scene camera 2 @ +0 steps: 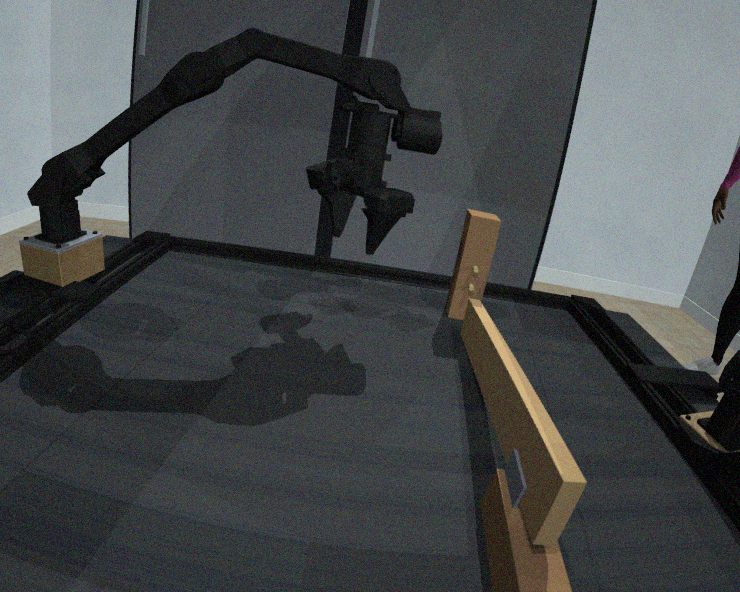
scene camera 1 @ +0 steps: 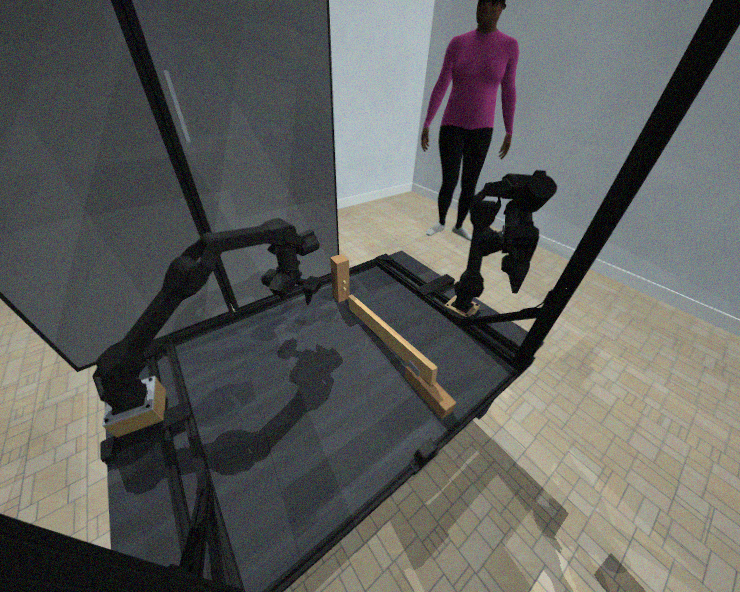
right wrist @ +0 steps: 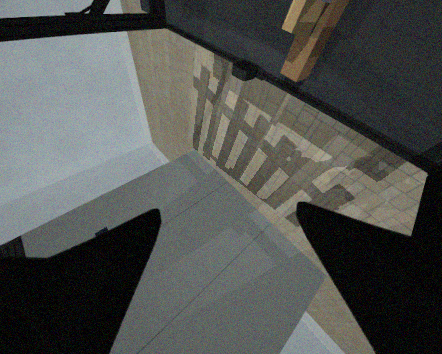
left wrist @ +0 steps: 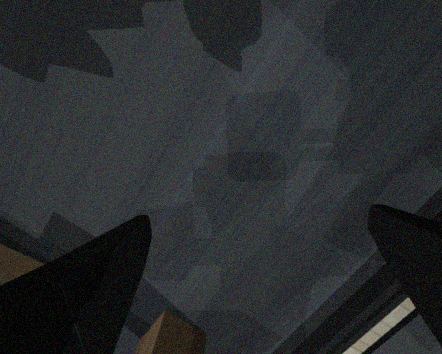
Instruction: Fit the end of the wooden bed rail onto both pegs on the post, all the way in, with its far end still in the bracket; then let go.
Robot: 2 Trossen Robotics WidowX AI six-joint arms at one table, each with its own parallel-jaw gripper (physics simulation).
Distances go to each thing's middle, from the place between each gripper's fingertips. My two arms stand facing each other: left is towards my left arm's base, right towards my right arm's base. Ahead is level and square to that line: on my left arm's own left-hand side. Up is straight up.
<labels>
Right now the wooden post (scene camera 2: 480,232) is 190 mm to the right of my left hand, 80 mm ahead of it and 20 mm below it. Round my left hand: wooden bed rail (scene camera 2: 554,482): 230 mm to the right, 200 mm behind, 50 mm below.
The wooden bed rail lies 300 mm below my right hand, 230 mm ahead of it and 180 mm to the left of it. The rest, counted from my right hand: wooden post (520 mm ahead, 270 mm below, 220 mm to the left).
</labels>
